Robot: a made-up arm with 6 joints. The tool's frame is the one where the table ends. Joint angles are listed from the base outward.
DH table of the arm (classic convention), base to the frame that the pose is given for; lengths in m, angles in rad. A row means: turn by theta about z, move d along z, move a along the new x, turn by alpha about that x. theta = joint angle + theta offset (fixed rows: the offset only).
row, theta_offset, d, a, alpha
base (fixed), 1.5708, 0.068, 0, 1.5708
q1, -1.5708, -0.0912, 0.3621, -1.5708
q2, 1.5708, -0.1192, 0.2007, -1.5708
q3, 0, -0.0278, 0.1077, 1.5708
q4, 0, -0.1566, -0.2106, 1.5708
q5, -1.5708, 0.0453, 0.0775, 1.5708
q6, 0, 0.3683, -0.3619, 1.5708
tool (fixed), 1.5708, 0.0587, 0, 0
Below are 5 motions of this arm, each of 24 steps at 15 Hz.
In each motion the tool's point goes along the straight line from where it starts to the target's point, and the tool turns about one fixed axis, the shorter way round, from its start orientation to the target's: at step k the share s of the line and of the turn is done. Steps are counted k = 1, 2, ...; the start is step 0. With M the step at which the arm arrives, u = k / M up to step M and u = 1 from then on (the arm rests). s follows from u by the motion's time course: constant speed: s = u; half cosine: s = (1 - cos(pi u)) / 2; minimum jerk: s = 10 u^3 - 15 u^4 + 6 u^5.
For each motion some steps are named. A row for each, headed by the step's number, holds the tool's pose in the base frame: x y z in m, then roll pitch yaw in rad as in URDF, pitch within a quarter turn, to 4 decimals.
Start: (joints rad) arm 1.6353 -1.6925 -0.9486 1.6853 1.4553 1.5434
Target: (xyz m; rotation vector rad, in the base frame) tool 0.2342 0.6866 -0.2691 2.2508 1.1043 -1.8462
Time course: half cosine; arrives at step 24
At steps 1, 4, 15, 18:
1: 0.1623 0.8945 -0.4641 -1.7754 0.5440 1.3212
4: 0.1668 0.8814 -0.4519 -1.8009 0.5740 1.3371
15: 0.2119 0.7511 -0.3296 -2.0594 0.8880 1.4578
18: 0.2236 0.7172 -0.2978 -2.1341 0.9726 1.4739

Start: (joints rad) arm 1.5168 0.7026 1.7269 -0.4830 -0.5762 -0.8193
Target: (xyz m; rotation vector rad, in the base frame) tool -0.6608 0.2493 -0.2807 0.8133 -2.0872 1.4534
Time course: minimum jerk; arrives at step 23
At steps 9, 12, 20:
9: -0.5539 0.1625 0.1092 -2.7216 -0.8213 -2.1990
12: -0.5904 0.1921 -0.0240 -2.4723 -0.8282 -2.4403
20: -0.6580 0.2470 -0.2706 -2.0468 -0.7382 -2.8505

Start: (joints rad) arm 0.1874 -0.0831 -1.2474 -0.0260 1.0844 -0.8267
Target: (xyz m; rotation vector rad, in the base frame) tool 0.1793 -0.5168 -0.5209 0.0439 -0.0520 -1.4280
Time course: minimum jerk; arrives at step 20
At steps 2, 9, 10, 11, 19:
2: -0.4761 -0.5461 -0.7263 -0.8662 0.1824 -2.3377
9: -0.2128 -0.5344 -0.6438 -0.4722 0.2103 -1.9510
10: -0.1512 -0.5316 -0.6245 -0.3807 0.1951 -1.8612
11: -0.0897 -0.5288 -0.6052 -0.2913 0.1721 -1.7735
19: 0.1785 -0.5168 -0.5211 0.0608 -0.0090 -1.4297

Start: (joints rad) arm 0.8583 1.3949 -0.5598 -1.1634 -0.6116 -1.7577
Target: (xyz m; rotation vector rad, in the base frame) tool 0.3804 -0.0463 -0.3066 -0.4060 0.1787 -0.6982
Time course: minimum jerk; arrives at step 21
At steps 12, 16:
12: 0.3381 0.0178 -0.4015 -0.7642 -0.1091 -0.2466
16: 0.3699 -0.0304 -0.3302 -0.5092 -0.0223 -0.6035

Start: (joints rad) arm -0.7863 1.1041 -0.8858 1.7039 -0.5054 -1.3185
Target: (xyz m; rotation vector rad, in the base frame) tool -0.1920 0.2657 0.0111 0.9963 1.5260 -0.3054
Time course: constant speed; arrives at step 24
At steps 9, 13, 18, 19, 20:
9: -0.5290 0.1965 -0.1748 -2.9595 1.1025 2.9212
13: -0.4391 0.2150 -0.1253 3.0807 1.1836 2.5610
18: -0.3268 0.2380 -0.0633 2.6422 1.2168 1.9781
19: -0.3043 0.2426 -0.0509 2.5508 1.2120 1.8578
20: -0.2819 0.2472 -0.0385 2.4632 1.2035 1.7413

